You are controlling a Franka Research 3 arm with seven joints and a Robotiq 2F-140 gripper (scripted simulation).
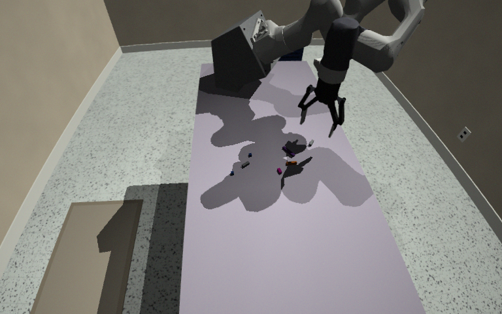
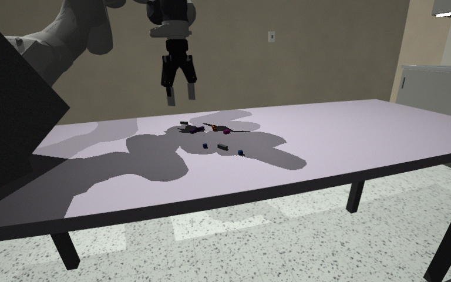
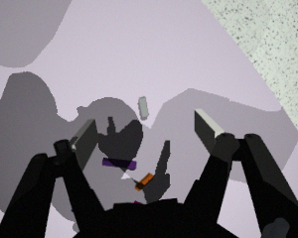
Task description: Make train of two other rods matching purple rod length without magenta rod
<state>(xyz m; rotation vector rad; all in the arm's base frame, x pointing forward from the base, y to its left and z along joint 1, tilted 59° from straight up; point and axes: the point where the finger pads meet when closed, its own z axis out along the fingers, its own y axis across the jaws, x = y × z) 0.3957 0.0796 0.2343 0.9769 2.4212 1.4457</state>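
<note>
The purple rod is 6 cm ahead of my hand, 10 cm to the right of it and 10 cm below it. Round my hand: orange rod: 12 cm ahead, 9 cm to the right, 10 cm below; then magenta rod: 16 cm ahead, 13 cm to the right, 10 cm below.
</note>
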